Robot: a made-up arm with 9 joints.
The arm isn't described. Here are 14 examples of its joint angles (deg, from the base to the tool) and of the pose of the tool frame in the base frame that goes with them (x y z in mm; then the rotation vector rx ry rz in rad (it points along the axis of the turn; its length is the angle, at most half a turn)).
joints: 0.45 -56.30 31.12 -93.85 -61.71 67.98 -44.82 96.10 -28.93
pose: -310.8 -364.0 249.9 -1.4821 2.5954 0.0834
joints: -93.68 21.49 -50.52 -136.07 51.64 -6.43 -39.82 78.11 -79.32
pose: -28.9 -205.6 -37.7 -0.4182 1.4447 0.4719
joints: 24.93 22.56 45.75 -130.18 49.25 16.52 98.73 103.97 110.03
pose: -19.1 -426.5 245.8 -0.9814 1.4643 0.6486
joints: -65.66 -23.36 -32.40 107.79 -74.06 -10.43 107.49 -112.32 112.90
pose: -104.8 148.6 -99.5 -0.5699 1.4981 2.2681
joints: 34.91 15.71 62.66 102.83 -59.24 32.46 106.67 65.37 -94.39
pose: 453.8 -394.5 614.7 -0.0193 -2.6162 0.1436
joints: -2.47 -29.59 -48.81 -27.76 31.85 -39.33 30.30 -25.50 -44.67
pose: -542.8 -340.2 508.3 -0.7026 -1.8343 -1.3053
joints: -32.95 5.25 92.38 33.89 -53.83 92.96 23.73 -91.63 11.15
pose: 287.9 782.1 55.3 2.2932 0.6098 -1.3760
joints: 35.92 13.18 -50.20 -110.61 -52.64 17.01 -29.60 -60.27 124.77
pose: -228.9 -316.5 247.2 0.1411 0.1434 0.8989
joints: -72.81 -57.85 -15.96 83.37 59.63 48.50 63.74 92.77 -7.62
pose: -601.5 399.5 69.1 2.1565 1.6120 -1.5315
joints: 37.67 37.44 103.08 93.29 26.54 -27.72 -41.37 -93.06 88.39
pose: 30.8 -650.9 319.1 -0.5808 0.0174 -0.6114
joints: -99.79 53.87 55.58 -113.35 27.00 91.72 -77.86 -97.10 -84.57
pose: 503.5 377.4 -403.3 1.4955 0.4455 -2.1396
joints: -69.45 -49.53 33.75 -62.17 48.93 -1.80 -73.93 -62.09 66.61
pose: -113.8 395.0 -370.3 1.1149 -0.0506 -1.5371
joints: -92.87 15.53 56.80 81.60 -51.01 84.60 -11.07 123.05 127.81
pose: -7.9 531.2 -281.9 0.6566 -0.1121 1.6564
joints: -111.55 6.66 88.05 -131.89 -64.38 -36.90 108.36 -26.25 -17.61
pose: 186.7 528.2 125.2 0.5431 -1.4450 1.0226
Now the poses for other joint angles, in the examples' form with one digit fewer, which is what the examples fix.
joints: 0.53 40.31 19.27 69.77 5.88 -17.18 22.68 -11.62 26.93
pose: 420 -239 90 1.760 -0.981 -2.365
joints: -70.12 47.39 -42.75 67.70 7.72 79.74 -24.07 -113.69 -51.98
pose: 421 21 26 -0.825 0.070 0.136
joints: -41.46 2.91 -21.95 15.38 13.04 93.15 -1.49 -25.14 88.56
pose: 93 -22 176 -0.017 -0.538 -1.269
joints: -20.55 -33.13 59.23 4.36 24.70 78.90 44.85 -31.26 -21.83
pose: 114 -118 148 0.600 -0.979 -0.060
